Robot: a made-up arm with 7 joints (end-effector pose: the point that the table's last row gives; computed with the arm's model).
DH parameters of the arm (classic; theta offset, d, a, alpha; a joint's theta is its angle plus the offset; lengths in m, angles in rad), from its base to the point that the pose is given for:
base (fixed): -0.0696 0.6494 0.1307 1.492
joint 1: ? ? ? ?
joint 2: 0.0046 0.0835 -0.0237 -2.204
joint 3: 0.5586 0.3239 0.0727 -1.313
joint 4: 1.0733 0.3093 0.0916 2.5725
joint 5: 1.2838 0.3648 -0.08 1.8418
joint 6: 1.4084 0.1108 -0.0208 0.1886
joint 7: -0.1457 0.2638 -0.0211 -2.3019
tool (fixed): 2.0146 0.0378 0 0
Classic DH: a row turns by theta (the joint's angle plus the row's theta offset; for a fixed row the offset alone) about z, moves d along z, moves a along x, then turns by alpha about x.
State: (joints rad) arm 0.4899 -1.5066 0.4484 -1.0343 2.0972 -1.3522 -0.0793
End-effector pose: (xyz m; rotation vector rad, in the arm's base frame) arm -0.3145 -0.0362 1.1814 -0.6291 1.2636 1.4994
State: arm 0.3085 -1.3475 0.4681 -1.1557 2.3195 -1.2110 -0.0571
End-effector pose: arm -0.0702 -0.1633 1.2382 -0.3437 1.3257 1.9619
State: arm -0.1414 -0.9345 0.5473 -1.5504 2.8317 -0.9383 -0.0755
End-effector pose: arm 0.3124 -0.3851 0.8306 0.9625 0.6247 2.8054
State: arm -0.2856 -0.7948 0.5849 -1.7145 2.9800 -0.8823 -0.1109
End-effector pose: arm 0.2855 -0.3743 0.6390 -1.4314 -0.1381 -2.7407
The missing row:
joint 1: 0.9107 -0.2268 -0.0477 1.9933
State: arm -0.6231 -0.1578 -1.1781 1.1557 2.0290 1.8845 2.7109
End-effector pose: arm 0.5612 0.2897 0.7079 -0.3273 -2.8593 0.5119
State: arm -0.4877 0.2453 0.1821 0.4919 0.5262 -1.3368 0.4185
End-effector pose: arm 0.0779 0.3990 0.7504 -0.7641 1.8243 -1.0460
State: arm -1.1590 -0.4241 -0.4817 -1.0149 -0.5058 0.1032 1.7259
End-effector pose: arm 0.4802 0.1521 0.6322 0.8269 -0.2041 -1.4110
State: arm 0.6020 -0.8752 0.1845 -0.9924 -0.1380 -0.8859 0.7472
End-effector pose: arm -0.1780 0.3072 0.7667 -1.0681 1.0274 -1.1849
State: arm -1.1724 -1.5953 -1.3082 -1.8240 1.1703 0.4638 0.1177
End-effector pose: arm 0.8494 0.1459 0.8891 0.2079 -2.8551 -1.1063
